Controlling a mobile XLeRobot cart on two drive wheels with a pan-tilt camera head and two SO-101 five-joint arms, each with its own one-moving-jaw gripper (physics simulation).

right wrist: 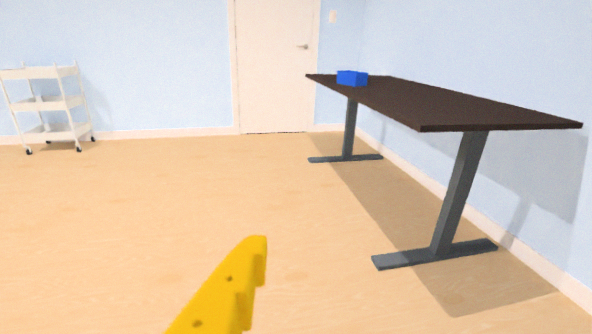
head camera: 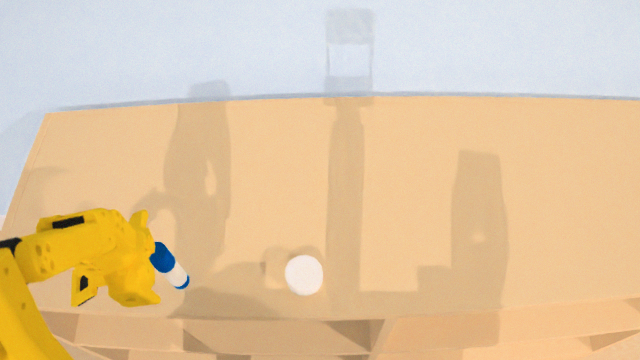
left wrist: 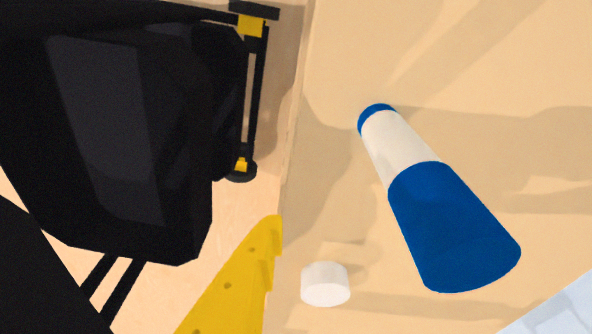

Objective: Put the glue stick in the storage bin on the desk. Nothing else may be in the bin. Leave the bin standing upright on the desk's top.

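Frame: origin at the left arm's base, x left, y up, z ahead, level; centimetres.
Seen in the pictures: left hand, tool point: (head camera: 156,298) (left wrist: 281,229); right hand, tool point: (right wrist: 265,254).
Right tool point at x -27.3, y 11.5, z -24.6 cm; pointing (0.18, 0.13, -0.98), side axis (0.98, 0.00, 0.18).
Note:
Pixels of each thing's middle, then the offset from my right tool point to it. Level surfaces: height alone.
- glue stick, body centre: (left wrist: 407,167) (head camera: 169,267) dx +32.9, dy -23.0, dz +48.3 cm
- blue storage bin, body centre: (right wrist: 351,78) dx +66.5, dy -13.2, dz -160.5 cm
- dark desk, surface height: dy -16.9 cm
- white round cylinder, body centre: (left wrist: 324,284) (head camera: 304,275) dx +16.1, dy -26.8, dz +49.5 cm
- wooden top's, surface height: dy -27.9 cm
The glue stick (head camera: 169,265) (left wrist: 450,230), with a blue cap, white body and blue base, stands upright on the light wooden surface near its front edge. My left gripper (head camera: 151,256) is open, its jaws just left of the glue stick's cap in the head view. One notched jaw (left wrist: 267,240) shows in the left wrist view, apart from the glue stick. The blue storage bin (right wrist: 351,78) stands at the far end of the dark desk (right wrist: 450,107); its inside is hidden. My right gripper (right wrist: 257,245) is open and empty over the floor, one notched jaw showing.
A white round cylinder (head camera: 304,275) (left wrist: 325,283) stands right of the glue stick in the head view. Shelf compartments show below the wooden top's (head camera: 410,200) front edge. A white cart (right wrist: 35,74) stands by the wall. The dark desk has grey legs (right wrist: 457,195).

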